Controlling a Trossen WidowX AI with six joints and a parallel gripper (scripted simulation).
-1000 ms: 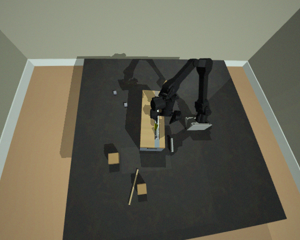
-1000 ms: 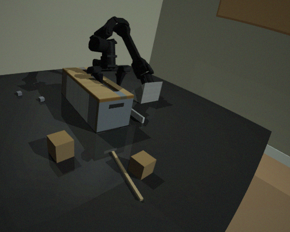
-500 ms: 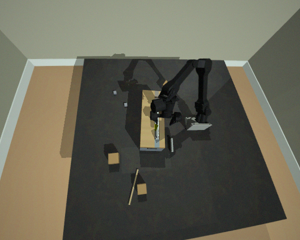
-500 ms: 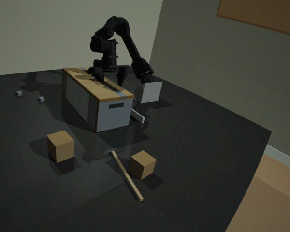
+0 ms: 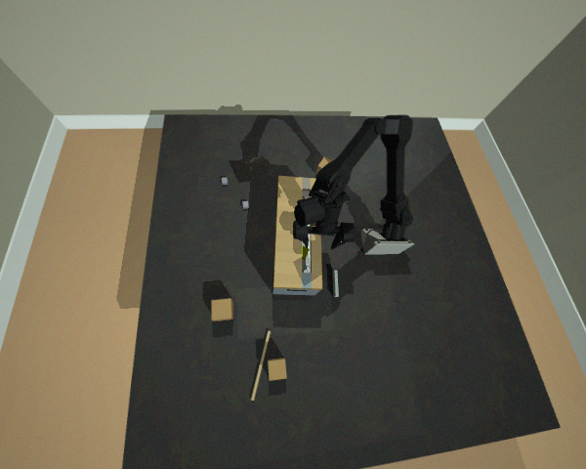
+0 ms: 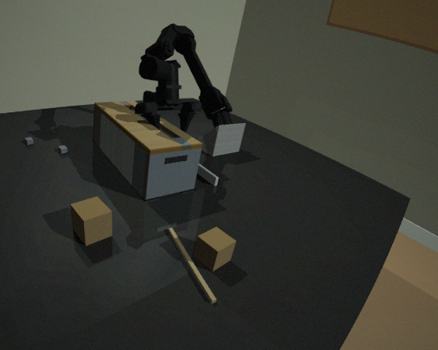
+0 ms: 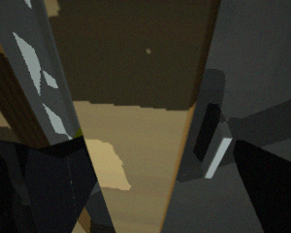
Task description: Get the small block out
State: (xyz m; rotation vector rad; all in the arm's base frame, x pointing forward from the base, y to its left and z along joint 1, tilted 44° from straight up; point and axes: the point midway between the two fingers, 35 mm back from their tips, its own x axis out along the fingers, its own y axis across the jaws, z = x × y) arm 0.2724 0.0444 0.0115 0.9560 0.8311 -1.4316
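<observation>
My gripper tip is now 60 mm short of the yellow-green block and 10 mm to the right of it. Round my gripper tip: thin wooden stick: 200 mm ahead, 330 mm to the left, 80 mm below; then tan cube: 80 mm behind, 360 mm to the right, 60 mm below; then long box: 30 mm ahead, 50 mm to the right, 20 mm below.
</observation>
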